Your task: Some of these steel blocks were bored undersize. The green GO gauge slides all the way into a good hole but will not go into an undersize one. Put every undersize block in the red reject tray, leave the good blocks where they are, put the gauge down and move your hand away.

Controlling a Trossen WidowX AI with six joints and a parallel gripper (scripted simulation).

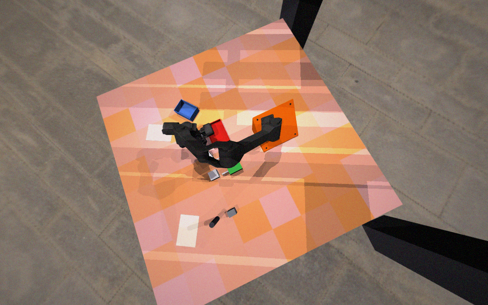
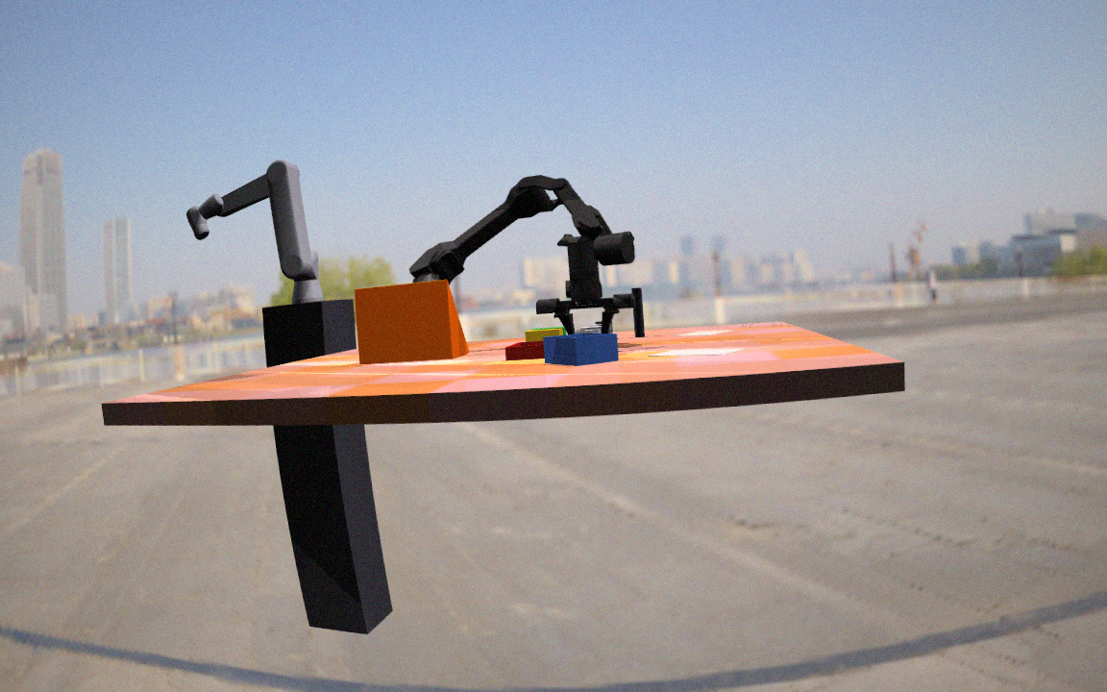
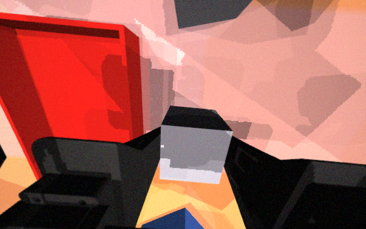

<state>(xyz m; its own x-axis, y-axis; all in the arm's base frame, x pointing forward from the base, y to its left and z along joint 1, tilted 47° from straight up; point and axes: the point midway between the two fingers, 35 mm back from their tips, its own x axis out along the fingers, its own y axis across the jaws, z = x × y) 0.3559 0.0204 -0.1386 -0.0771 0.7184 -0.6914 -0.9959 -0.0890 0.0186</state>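
Now: the red reject tray 100 mm behind my gripper tip. From my gripper tip the other things lie so: yellow gauge (90 mm behind, 140 mm to the left, 10 mm above); then green GO gauge (100 mm behind, 230 mm to the left, 10 mm above); then blue bin (20 mm ahead, 190 mm to the right).
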